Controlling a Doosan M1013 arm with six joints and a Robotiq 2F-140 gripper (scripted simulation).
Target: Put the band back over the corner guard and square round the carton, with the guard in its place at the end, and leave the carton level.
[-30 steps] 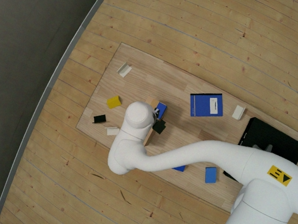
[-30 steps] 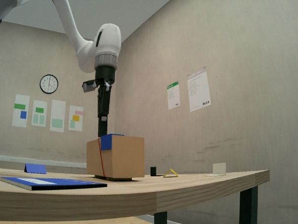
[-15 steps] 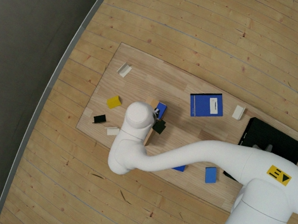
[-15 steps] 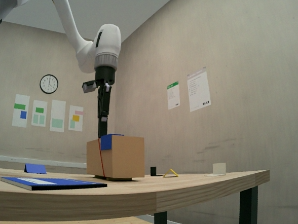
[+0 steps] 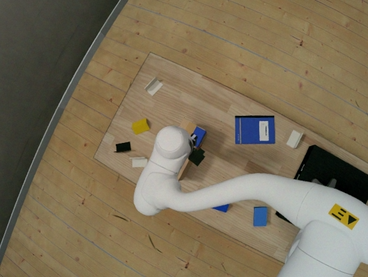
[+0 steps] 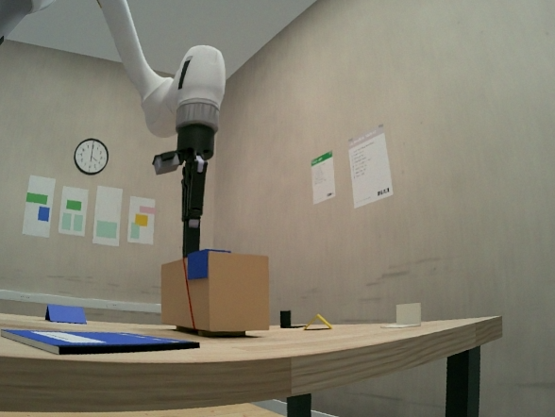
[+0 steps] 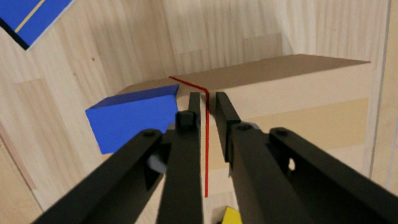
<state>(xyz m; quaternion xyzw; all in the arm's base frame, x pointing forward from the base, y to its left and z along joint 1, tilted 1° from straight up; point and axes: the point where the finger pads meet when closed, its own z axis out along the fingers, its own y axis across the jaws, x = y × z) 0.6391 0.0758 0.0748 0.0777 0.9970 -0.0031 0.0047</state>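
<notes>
Now: hand 70 mm to the left of the corner guard and 40 mm above it. The rest, counted from my hand: blue block: 430 mm behind, 110 mm to the left, 160 mm below; brown carton: 40 mm ahead, 20 mm to the left, 100 mm below.
</notes>
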